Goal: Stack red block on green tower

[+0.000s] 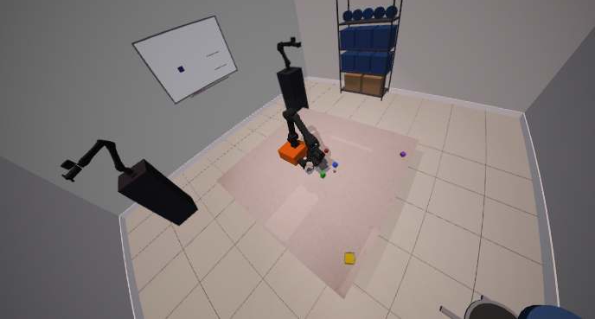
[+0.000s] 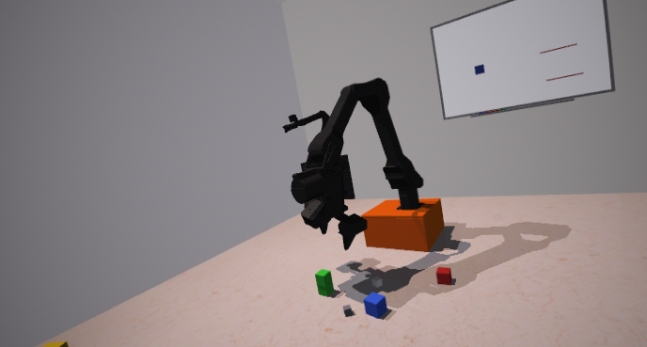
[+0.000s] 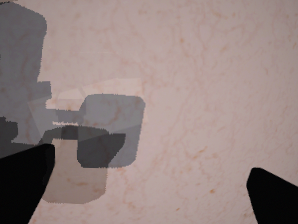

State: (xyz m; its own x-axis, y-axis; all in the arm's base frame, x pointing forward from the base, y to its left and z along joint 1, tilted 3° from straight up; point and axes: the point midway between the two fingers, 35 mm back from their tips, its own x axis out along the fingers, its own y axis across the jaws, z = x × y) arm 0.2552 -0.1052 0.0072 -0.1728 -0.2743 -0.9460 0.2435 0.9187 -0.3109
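The red block is 260 mm to the left of my gripper tip, 70 mm below it and 30 mm behind it. The rest, counted from my gripper tip: purple block 550 mm to the left, 510 mm ahead, 70 mm below; yellow block 550 mm ahead, 330 mm to the right, 60 mm below; blue block 170 mm to the left, 120 mm ahead, 70 mm below.
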